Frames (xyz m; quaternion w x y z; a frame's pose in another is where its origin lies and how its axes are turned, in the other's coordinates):
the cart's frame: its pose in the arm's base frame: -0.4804 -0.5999 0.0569 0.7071 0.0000 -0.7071 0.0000
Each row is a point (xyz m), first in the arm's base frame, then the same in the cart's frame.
Working: the arm's base frame: its pose in the cart's frame: -0.0569 0.5999 -0.4804 0.7071 0.0000 0.7071 0.0000

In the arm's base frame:
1: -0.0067 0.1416 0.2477
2: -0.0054 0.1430 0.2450
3: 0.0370 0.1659 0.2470
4: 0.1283 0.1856 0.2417
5: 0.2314 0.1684 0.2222
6: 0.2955 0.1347 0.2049
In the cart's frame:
1: 0.1908 0.7415 -0.4737
2: 0.1881 0.7429 -0.4750
3: 0.1901 0.7658 -0.5174
4: 0.1848 0.7855 -0.6087
5: 0.1653 0.7683 -0.7118
6: 0.1480 0.7346 -0.7759

